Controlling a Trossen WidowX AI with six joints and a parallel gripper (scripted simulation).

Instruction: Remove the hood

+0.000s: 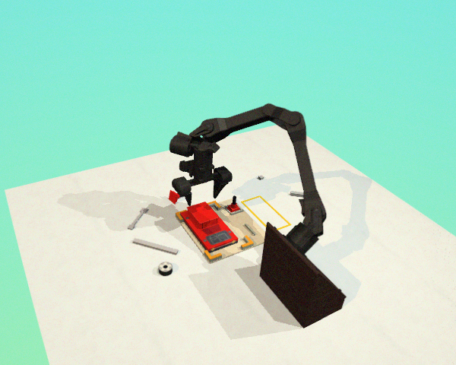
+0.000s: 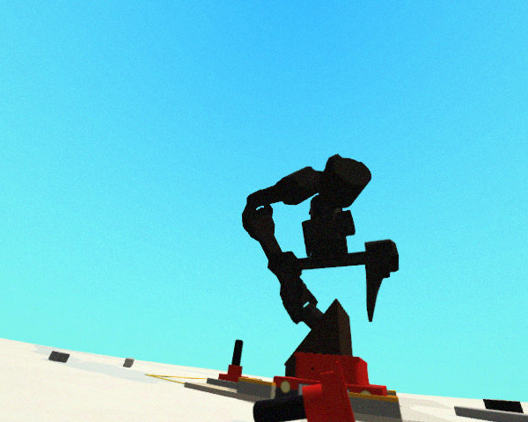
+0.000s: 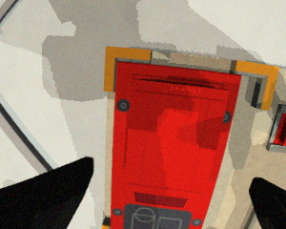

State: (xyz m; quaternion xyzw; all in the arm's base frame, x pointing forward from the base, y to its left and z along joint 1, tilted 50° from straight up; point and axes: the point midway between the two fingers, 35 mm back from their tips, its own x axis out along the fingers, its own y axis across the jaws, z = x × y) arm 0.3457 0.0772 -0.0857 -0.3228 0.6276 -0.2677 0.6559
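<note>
Now: the hood 50 mm below my gripper tip. From my gripper tip the other things lie so: wheel: 160 mm behind, 180 mm to the left, 80 mm below; then grey engine block: 70 mm below.
</note>
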